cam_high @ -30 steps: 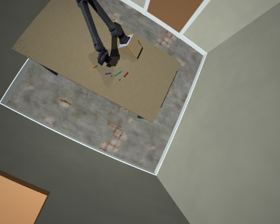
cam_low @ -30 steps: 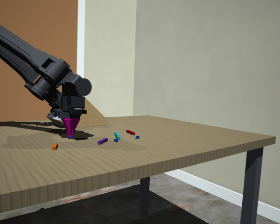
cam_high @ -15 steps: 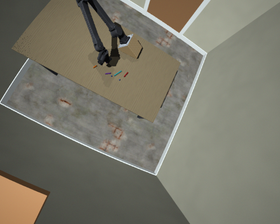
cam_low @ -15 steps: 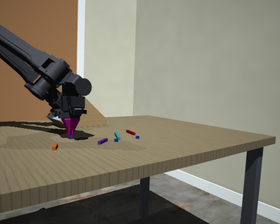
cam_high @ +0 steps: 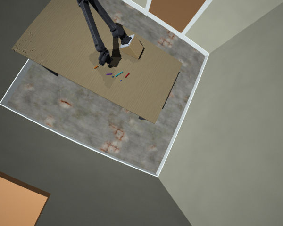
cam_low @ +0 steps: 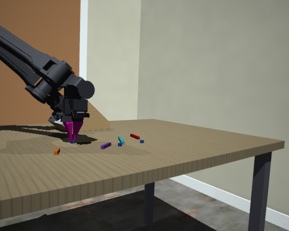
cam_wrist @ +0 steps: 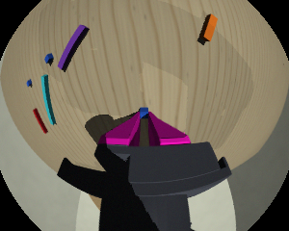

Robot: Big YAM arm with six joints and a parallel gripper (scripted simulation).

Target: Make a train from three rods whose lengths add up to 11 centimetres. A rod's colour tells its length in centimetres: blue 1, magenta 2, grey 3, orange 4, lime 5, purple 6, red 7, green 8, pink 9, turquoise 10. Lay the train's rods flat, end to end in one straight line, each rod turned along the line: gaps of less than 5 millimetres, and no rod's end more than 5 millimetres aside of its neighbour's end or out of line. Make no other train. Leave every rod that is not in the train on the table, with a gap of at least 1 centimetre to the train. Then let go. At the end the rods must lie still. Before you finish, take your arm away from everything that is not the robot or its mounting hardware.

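The orange rod is 120 mm ahead of my hand, 80 mm to the right of it and 10 mm below it. From my hand the other things lie so: turquoise rod: 170 mm to the left, 50 mm ahead, 10 mm below; purple rod: 110 mm ahead, 80 mm to the left, 10 mm below; red rod: 250 mm to the left, 10 mm below, 10 mm ahead.
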